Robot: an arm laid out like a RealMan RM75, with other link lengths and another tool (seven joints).
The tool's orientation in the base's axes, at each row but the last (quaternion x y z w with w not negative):
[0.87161, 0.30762, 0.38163, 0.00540]
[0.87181, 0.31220, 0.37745, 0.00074]
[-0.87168, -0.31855, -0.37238, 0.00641]
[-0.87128, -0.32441, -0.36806, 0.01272]
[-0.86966, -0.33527, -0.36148, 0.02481]
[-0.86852, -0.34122, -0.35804, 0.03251]
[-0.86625, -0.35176, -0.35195, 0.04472]
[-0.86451, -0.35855, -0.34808, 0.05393]
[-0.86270, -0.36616, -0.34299, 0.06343]
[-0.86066, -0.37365, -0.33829, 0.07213]
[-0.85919, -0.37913, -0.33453, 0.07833]
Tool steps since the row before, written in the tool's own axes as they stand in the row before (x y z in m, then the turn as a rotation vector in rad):
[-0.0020, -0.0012, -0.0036, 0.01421, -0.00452, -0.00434]
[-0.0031, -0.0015, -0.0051, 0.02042, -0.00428, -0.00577]
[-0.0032, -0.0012, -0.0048, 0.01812, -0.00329, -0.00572]
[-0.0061, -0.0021, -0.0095, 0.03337, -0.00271, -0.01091]
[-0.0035, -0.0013, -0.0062, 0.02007, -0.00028, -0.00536]
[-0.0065, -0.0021, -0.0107, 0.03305, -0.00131, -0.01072]
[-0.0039, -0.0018, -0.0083, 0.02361, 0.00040, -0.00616]
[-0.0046, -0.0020, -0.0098, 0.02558, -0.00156, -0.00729]
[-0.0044, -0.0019, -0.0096, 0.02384, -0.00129, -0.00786]
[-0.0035, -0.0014, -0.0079, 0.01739, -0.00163, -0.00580]
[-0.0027, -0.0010, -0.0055, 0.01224, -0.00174, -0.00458]
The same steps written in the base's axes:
[-0.0041, -0.0009, 0.0009, 0.00207, 0.01036, 0.01138]
[-0.0058, -0.0017, 0.0013, 0.00449, 0.01322, 0.01654]
[-0.0054, -0.0020, 0.0011, 0.00388, 0.01118, 0.01523]
[-0.0104, -0.0042, 0.0025, 0.00884, 0.01784, 0.02904]
[-0.0064, -0.0027, 0.0021, 0.00686, 0.01003, 0.01685]
[-0.0110, -0.0053, 0.0034, 0.00964, 0.01660, 0.02899]
[-0.0079, -0.0036, 0.0034, 0.00861, 0.01134, 0.01982]
[-0.0091, -0.0046, 0.0041, 0.00767, 0.01355, 0.02162]
[-0.0087, -0.0047, 0.0042, 0.00668, 0.01212, 0.02098]
[-0.0069, -0.0041, 0.0036, 0.00436, 0.00931, 0.01527]
[-0.0049, -0.0031, 0.0024, 0.00240, 0.00677, 0.01105]

